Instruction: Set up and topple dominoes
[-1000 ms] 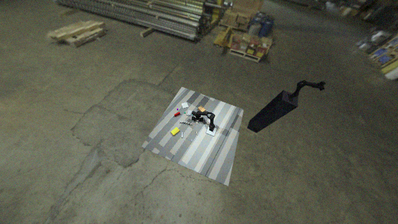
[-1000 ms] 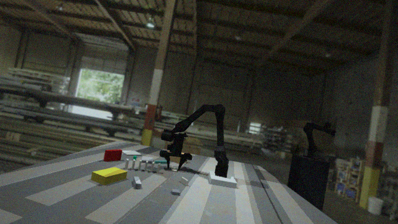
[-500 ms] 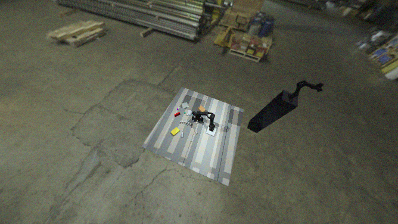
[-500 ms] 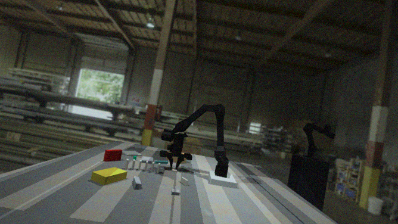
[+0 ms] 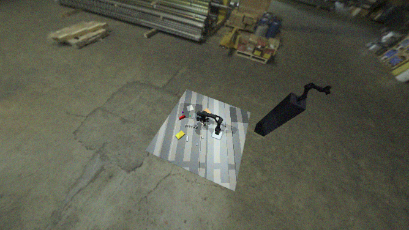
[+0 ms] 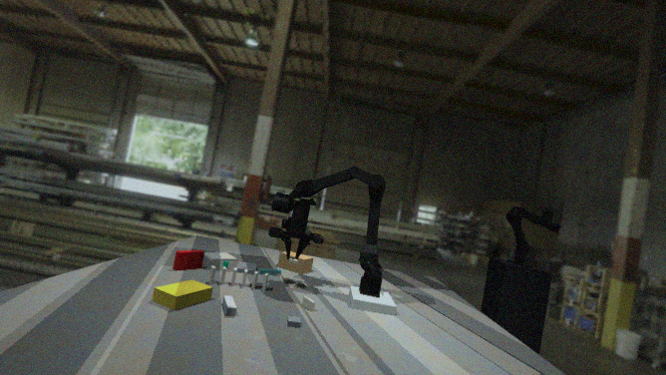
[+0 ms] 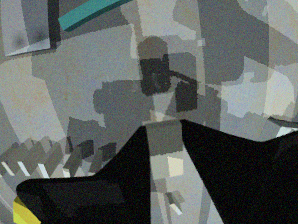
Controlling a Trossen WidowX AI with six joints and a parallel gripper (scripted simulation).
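My gripper tip is 90 mm short of the teal bar, 80 mm to the left of it and 80 mm above it. From my gripper tip the other things lie so: green piece (250 mm ahead, 70 mm below, 30 mm to the right); tan box (230 mm to the right, 60 mm below, 30 mm ahead); grey flat plate (180 mm ahead, 80 mm below, 70 mm to the right).
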